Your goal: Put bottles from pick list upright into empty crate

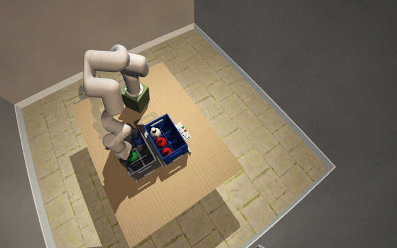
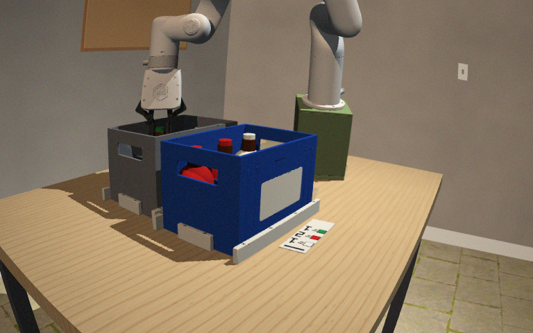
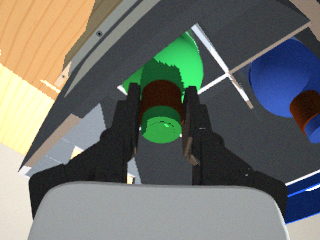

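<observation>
The green-label bottle is 70 mm below my hand. Also, from my hand: red bottle (220 mm to the left, 70 mm below, 10 mm behind); then grey crate (70 mm below, 40 mm to the left); then blue-label bottle (100 mm behind, 80 mm to the left, 70 mm below).
</observation>
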